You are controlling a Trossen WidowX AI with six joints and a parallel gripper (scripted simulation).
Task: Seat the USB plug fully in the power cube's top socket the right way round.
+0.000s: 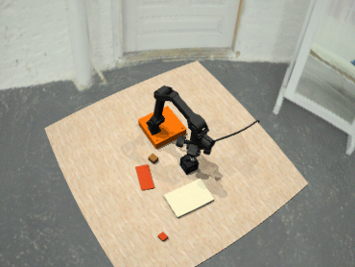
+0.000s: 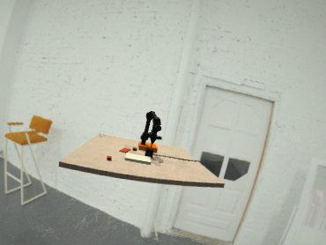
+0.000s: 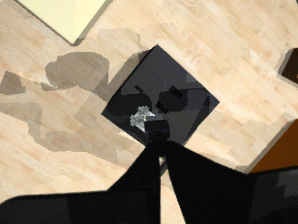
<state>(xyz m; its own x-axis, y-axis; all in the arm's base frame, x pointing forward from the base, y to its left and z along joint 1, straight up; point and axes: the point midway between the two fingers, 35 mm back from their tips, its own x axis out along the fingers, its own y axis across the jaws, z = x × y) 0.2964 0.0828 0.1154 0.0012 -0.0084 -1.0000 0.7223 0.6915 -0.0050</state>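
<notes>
The black USB plug lies 2 cm below my gripper tip. From my gripper tip the other things lie so: small red square 36 cm to the right, 33 cm ahead, 12 cm below; then red-orange flat block 27 cm to the right, 13 cm below, 5 cm behind; then cream flat pad 18 cm ahead, 12 cm to the right, 12 cm below.
</notes>
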